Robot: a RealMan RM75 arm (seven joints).
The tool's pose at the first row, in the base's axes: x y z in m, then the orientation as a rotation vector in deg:
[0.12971, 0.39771, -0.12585, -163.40, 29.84, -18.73]
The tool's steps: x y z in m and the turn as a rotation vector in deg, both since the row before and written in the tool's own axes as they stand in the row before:
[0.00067, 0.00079, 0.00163, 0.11, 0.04, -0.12]
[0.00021, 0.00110, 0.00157, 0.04, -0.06, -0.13]
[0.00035, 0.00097, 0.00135, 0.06, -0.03, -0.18]
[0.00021, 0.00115, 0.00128, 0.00, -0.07, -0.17]
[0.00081, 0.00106, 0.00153, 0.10, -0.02, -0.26]
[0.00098, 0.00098, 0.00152, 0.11, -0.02, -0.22]
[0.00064, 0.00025, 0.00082, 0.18, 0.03, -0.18]
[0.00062, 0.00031, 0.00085, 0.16, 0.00, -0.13]
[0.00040, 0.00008, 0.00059, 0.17, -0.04, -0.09]
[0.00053, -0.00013, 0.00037, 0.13, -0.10, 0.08]
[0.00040, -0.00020, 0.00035, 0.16, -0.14, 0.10]
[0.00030, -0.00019, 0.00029, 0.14, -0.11, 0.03]
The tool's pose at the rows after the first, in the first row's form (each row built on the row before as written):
[0.13049, 0.39703, -0.12748, -163.34, 29.64, -18.83]
[0.13074, 0.39623, -0.12922, -163.35, 29.43, -18.77]
[0.13110, 0.39546, -0.13069, -163.36, 29.15, -18.77]
[0.13126, 0.39456, -0.13217, -163.42, 28.90, -18.70]
[0.13206, 0.39358, -0.13375, -163.41, 28.50, -18.73]
[0.13305, 0.39261, -0.13527, -163.38, 28.15, -18.76]
[0.13377, 0.39231, -0.13600, -163.27, 27.85, -18.86]
[0.13447, 0.39197, -0.13678, -163.16, 27.62, -18.91]
[0.13497, 0.39187, -0.13729, -163.03, 27.43, -18.89]
[0.13559, 0.39188, -0.13751, -162.88, 27.48, -18.75]
[0.13611, 0.39199, -0.13772, -162.70, 27.55, -18.55]
[0.13652, 0.39212, -0.13789, -162.56, 27.53, -18.41]

